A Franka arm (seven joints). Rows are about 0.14 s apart.
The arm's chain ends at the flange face. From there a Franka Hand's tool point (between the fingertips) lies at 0.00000 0.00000 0.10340 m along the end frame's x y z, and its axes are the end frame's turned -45 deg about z.
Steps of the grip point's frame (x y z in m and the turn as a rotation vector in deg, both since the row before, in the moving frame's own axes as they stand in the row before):
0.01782, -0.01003, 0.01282, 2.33, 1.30, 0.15
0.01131, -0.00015, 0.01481, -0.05, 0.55, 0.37
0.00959, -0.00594, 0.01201, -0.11, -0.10, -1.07
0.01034, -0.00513, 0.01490, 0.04, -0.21, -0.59
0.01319, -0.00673, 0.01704, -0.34, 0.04, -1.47
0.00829, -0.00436, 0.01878, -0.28, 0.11, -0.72
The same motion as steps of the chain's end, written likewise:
0.00682, -0.01506, 0.01293, 2.57, -0.73, 0.15
0.00712, -0.00747, 0.01481, 0.35, 0.42, 0.37
0.00257, -0.01125, 0.01201, -0.15, 0.01, -1.07
0.00400, -0.01116, 0.01490, -0.12, -0.18, -0.59
0.00408, -0.01446, 0.01704, -0.21, 0.27, -1.47
0.00228, -0.00916, 0.01878, -0.12, 0.28, -0.72

